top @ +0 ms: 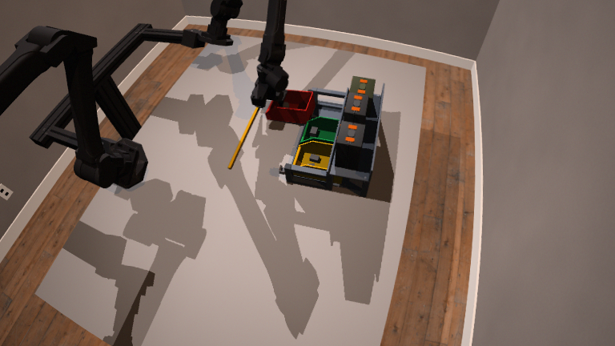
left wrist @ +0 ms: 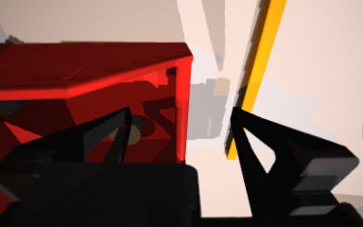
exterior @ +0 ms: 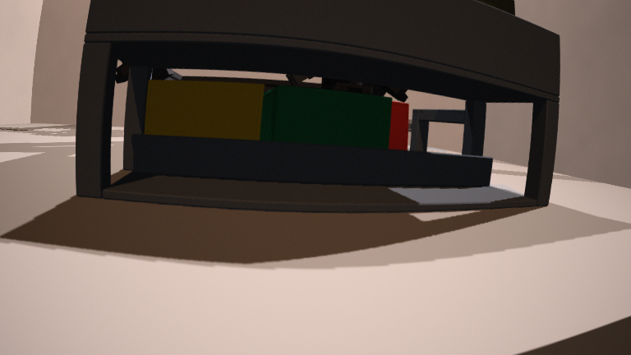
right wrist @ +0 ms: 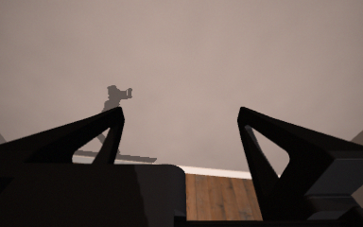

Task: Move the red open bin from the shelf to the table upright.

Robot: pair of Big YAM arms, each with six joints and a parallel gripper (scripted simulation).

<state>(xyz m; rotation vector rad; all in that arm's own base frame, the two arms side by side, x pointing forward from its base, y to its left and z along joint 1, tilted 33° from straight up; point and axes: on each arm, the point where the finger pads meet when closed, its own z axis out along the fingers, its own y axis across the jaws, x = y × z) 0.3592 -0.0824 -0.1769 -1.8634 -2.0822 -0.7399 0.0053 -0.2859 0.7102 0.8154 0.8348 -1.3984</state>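
My left hand is 80 mm short of the red open bin and 20 mm below it. Round my left hand: grey shelf 280 mm ahead, 100 mm to the right, 40 mm above; green bin 250 mm ahead, 110 mm to the right, 10 mm above.
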